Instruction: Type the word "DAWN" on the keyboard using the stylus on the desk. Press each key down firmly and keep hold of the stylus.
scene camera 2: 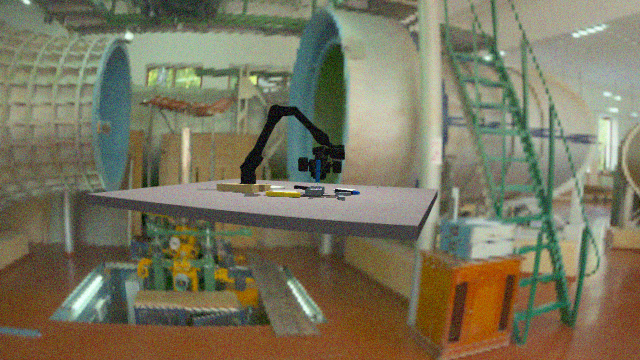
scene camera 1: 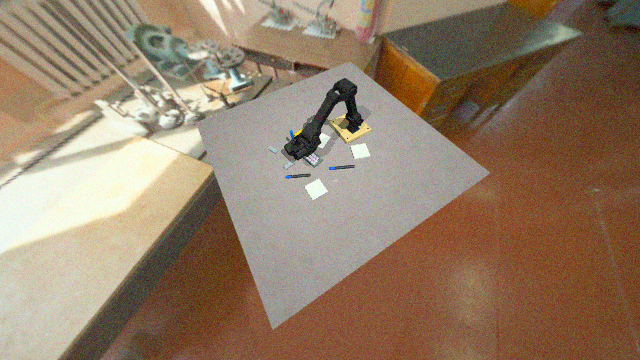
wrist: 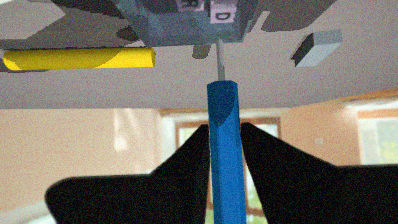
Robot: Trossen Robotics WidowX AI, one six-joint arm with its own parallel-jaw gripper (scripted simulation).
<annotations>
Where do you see a yellow pencil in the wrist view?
111,57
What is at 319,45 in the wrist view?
A grey block.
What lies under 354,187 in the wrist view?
The gripper.
</annotations>
